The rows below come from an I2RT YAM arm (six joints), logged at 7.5 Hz.
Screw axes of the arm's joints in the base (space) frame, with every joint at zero. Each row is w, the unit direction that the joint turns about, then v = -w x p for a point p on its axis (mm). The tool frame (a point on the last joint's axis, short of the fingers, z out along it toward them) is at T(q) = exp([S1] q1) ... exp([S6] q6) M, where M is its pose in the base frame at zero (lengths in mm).
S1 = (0, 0, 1, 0, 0, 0)
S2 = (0, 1, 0, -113.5, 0, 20)
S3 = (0, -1, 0, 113.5, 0, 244)
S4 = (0, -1, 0, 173.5, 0, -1)
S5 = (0, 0, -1, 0, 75, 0)
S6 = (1, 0, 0, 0, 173.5, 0)
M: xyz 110.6 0 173.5 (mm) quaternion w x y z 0.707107 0 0.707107 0
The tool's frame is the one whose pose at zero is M.
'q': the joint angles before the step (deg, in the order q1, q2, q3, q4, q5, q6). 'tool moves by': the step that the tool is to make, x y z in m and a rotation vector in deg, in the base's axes. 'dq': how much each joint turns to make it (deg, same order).
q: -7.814, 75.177, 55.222, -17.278, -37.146, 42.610
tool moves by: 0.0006, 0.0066, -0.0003, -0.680, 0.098, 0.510
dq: 1.449, -0.005, -0.014, 0.011, 1.163, 0.026
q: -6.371, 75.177, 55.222, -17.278, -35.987, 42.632
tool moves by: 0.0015, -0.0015, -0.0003, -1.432, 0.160, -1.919
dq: -0.022, 0.220, 0.209, 0.012, 2.382, 0.001
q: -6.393, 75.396, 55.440, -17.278, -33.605, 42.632
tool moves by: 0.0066, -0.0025, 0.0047, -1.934, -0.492, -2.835
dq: 0.008, 1.059, 1.736, 0.157, 3.395, 0.246
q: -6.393, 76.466, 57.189, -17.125, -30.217, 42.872
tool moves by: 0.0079, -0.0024, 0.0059, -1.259, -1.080, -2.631
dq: 0.004, 1.230, 1.870, 0.912, 2.800, 0.702
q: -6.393, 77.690, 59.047, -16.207, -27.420, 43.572
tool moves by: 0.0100, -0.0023, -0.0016, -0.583, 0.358, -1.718
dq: -0.039, 2.247, 1.509, 0.673, 1.732, 0.506
